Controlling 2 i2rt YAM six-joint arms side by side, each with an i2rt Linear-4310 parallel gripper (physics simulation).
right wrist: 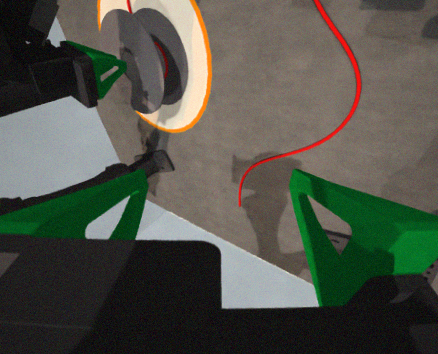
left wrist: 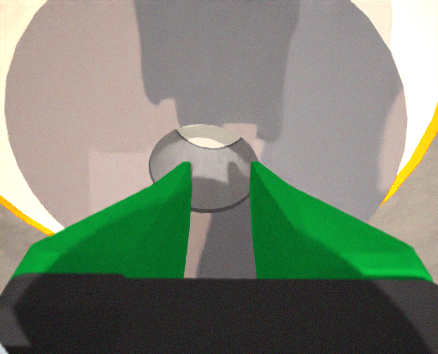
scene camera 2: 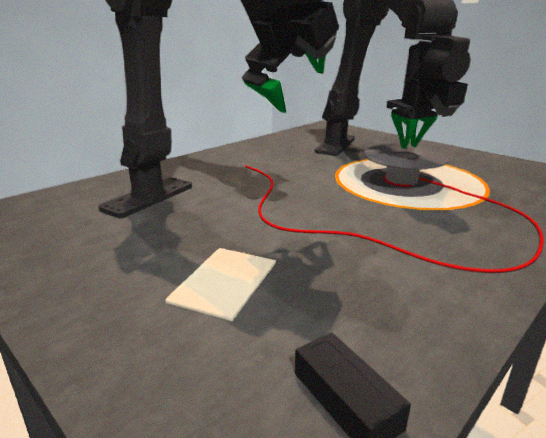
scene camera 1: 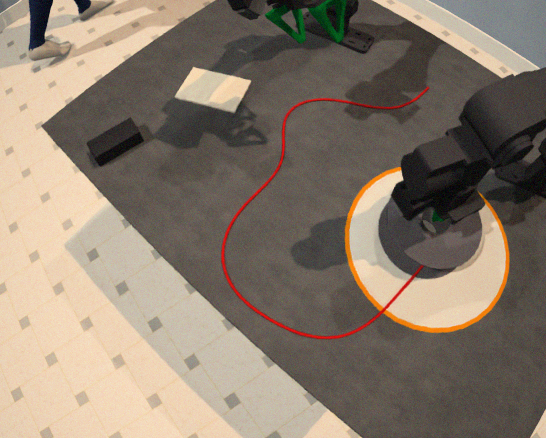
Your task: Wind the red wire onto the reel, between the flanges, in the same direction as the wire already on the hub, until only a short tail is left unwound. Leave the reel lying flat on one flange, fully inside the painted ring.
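Places are measured from the left arm's base along level axes (x ahead, y left, z up), in millimetres.
Pixels of known places: left gripper, between the fingertips: (right wrist: 121, 62) (left wrist: 220, 175) (scene camera 2: 408, 147) (scene camera 1: 431, 213); right gripper, between the fingertips: (right wrist: 218, 177) (scene camera 2: 301, 92) (scene camera 1: 320, 41); left arm's base, origin of its link: (right wrist: 153, 162) (scene camera 2: 335, 145) (scene camera 1: 534, 180); right arm's base, origin of its link: (scene camera 2: 148, 197).
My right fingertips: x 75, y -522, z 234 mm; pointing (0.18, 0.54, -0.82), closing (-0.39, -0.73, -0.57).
For each thing: its top centre in the pictures, then the offset to it from my right fingertips.
- grey reel, centre of its top: (left wrist: 204, 173) (scene camera 1: 436, 219) (right wrist: 129, 67) (scene camera 2: 405, 155) dx +151, dy +288, dz -169 mm
- cream rectangular plate, centre of its top: (scene camera 2: 224, 278) (scene camera 1: 212, 88) dx -22, dy -240, dz -229 mm
- black block, centre of its top: (scene camera 2: 348, 373) (scene camera 1: 112, 137) dx +193, dy -370, dz -199 mm
The grey reel (scene camera 1: 450, 252) (scene camera 2: 435, 158) (left wrist: 75, 100) (right wrist: 150, 80) lies flat on one flange, inside the orange painted ring (scene camera 1: 347, 240) (scene camera 2: 336, 176) (left wrist: 419, 150) (right wrist: 210, 75). The red wire (scene camera 1: 223, 250) (scene camera 2: 300, 230) (right wrist: 359, 82) shows on the hub, leaves between the flanges and runs in a long S-curve over the table. My left gripper (scene camera 2: 410, 146) (left wrist: 220, 175) is nearly closed and empty, its tips over the reel's centre hole; in scene camera 1 the arm mostly hides it. My right gripper (scene camera 1: 320, 41) (scene camera 2: 303, 91) (right wrist: 218, 177) is wide open and empty, high above the table.
A cream rectangular plate (scene camera 1: 212, 90) (scene camera 2: 220, 284) lies on the dark table. A black block (scene camera 1: 115, 141) (scene camera 2: 350, 382) stands near the table's edge. The right arm's base (scene camera 2: 145, 197) is at the left in scene camera 2. A person's feet (scene camera 1: 50, 50) show on the floor.
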